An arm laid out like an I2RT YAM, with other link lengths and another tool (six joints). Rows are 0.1 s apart.
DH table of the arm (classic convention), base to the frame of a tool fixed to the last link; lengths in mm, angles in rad. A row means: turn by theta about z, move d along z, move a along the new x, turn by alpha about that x. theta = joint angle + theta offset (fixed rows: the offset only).
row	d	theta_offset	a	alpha
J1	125.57	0	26.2	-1.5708
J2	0	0	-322.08	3.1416
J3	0	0.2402	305.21	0
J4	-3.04	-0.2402	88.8	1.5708
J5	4.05	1.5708	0	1.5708
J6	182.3	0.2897	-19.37	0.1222
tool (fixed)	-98.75	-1.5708	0	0
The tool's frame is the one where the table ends.
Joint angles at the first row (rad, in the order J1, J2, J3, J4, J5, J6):
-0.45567 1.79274 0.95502 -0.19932 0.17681 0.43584
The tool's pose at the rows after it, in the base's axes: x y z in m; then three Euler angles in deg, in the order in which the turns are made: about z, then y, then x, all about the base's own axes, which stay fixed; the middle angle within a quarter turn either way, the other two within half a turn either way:
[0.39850 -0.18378 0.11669 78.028 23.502 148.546]
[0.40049 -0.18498 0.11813 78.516 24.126 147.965]
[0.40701 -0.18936 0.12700 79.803 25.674 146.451]
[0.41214 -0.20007 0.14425 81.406 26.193 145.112]
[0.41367 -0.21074 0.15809 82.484 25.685 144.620]
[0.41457 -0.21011 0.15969 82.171 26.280 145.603]
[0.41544 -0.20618 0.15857 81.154 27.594 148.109]
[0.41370 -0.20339 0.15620 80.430 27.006 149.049]
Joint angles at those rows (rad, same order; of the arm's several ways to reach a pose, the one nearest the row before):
-0.45568 1.79274 0.95503 -0.19894 0.17681 0.43584
-0.45606 1.79273 0.95538 -0.18443 0.17719 0.43622
-0.45834 1.78893 0.97142 -0.16650 0.17757 0.43622
-0.47436 1.77938 1.01642 -0.19665 0.17758 0.43584
-0.49344 1.77481 1.06144 -0.24394 0.17681 0.43621
-0.49497 1.77482 1.06758 -0.25198 0.15735 0.43583
-0.49495 1.77672 1.06717 -0.25730 0.11274 0.43547
-0.49191 1.77712 1.06529 -0.27295 0.11006 0.43584

